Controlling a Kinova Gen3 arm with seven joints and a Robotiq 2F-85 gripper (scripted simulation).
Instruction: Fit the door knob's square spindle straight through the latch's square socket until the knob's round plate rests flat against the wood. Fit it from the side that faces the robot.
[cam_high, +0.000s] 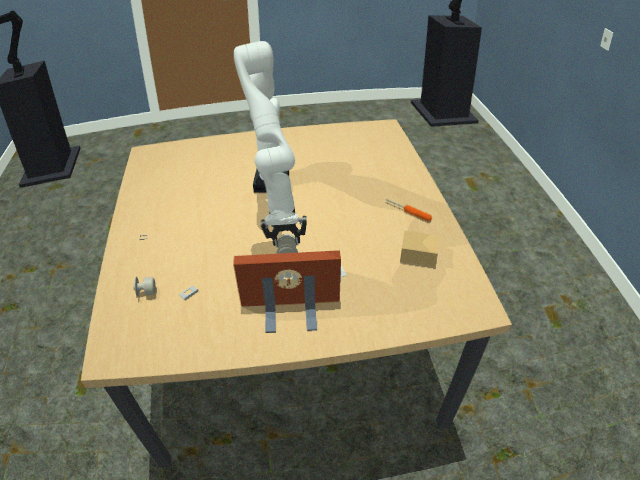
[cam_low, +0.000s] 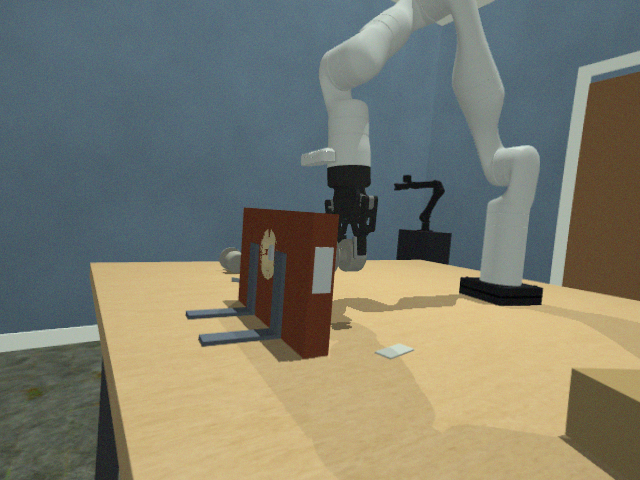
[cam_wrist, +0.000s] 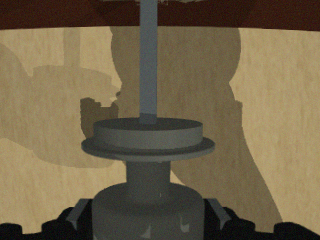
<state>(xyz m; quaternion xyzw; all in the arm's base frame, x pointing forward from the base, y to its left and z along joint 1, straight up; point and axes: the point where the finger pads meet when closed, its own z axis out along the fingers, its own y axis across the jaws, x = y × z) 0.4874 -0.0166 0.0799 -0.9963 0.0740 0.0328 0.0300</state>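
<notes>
Right now the door knob is 40 mm ahead of my hand and 10 mm below it. Round my hand: tan box (440 mm to the left, 90 mm below, 30 mm ahead); wooden slab (130 mm ahead, 20 mm to the right, 20 mm below).
</notes>
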